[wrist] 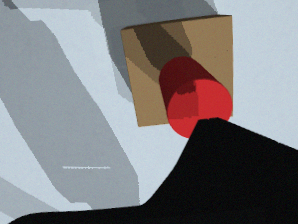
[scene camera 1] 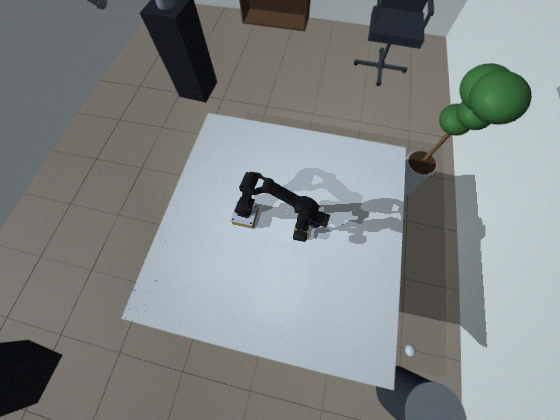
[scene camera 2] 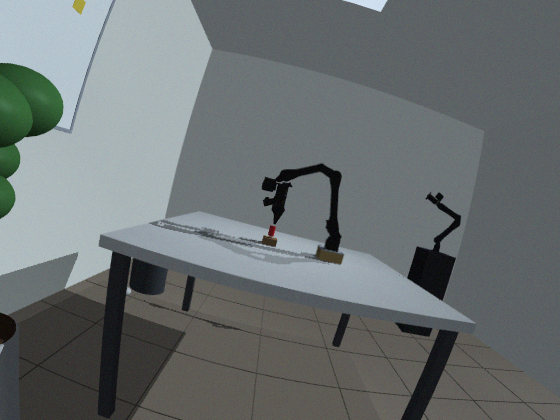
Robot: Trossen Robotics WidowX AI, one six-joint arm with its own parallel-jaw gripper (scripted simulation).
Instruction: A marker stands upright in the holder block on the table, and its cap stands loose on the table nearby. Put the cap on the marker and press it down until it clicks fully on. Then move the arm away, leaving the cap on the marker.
Scene:
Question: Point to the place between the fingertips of my gripper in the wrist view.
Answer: At 207,128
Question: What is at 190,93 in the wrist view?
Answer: A red cap.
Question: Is my gripper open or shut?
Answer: Shut.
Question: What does my gripper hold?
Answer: Nothing.

